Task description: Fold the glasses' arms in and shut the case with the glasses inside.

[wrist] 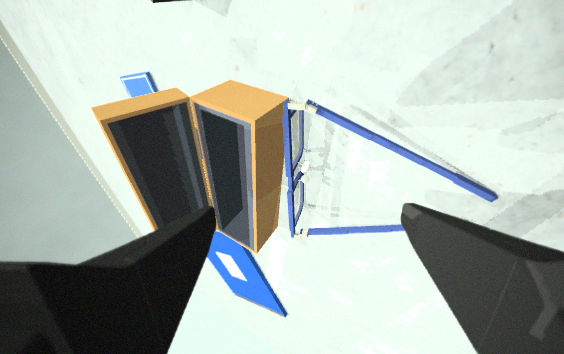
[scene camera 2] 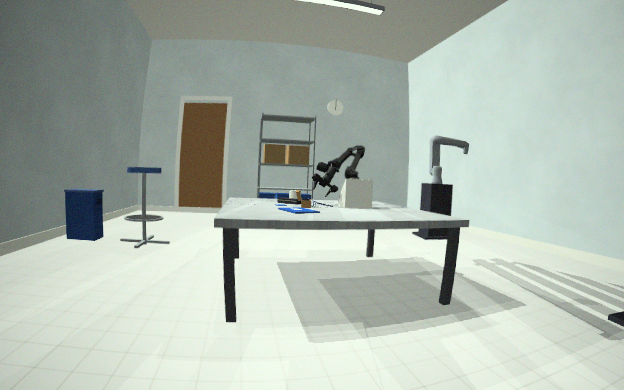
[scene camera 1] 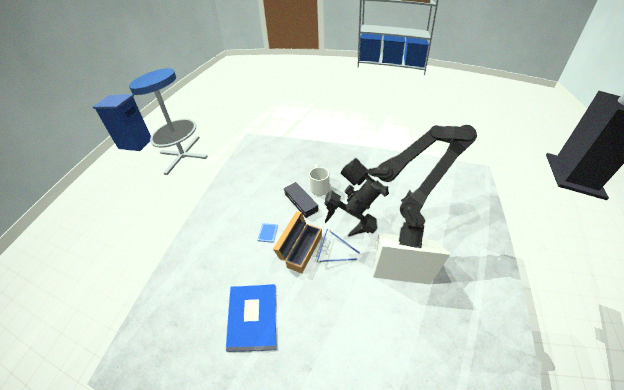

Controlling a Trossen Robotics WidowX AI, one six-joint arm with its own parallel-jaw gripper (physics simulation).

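Pixels of known places: gripper, fingertip midpoint: (wrist: pixel 307 213) (scene camera 2: pixel 319 193) (scene camera 1: pixel 336 229); arm's base, link origin: (scene camera 2: pixel 355 185) (scene camera 1: pixel 410 244).
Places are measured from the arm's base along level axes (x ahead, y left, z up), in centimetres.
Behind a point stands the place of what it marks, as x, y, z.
Note:
The glasses (scene camera 1: pixel 343 241) @[21.3, -3.1, -13.1] (wrist: pixel 372 136) @[22.8, -3.7, -12.7] rest on the table beside the case, thin and blue-framed. Their front runs along the case's side; both arms extend away from it, unfolded and slanting toward each other. The orange-brown case (scene camera 1: pixel 296 267) @[32.0, 12.8, -11.7] (scene camera 2: pixel 305 204) @[33.5, 12.7, -12.7] (wrist: pixel 267 185) @[29.9, 3.5, -12.0] stands with its lid open, its dark-lined inside empty. My gripper (scene camera 1: pixel 338 228) @[23.8, -2.4, -6.3] (scene camera 2: pixel 321 191) @[23.8, -2.4, -6.3] (wrist: pixel 307 213) @[23.8, -2.4, -6.3] is open and empty, above the table on the mug's side of the glasses. In the wrist view one fingertip overlaps the case's near corner and the other hides the end of the lower glasses arm.
A dark oblong box (scene camera 1: pixel 300 199) @[42.7, -14.6, -11.2] and a light mug (scene camera 1: pixel 319 181) @[37.6, -22.0, -6.6] stand behind the case. A small blue card (scene camera 1: pixel 267 232) @[48.8, 2.4, -14.2] (wrist: pixel 138 85) @[49.1, -0.6, -14.2] lies left of it. A blue book (scene camera 1: pixel 265 335) @[31.6, 36.2, -13.9] (wrist: pixel 250 290) @[35.2, 36.4, -13.9] lies toward the front. The arm stands on a white block (scene camera 1: pixel 411 265) @[-2.0, 4.4, -3.9] (scene camera 2: pixel 357 194) @[-0.3, 4.8, -5.7].

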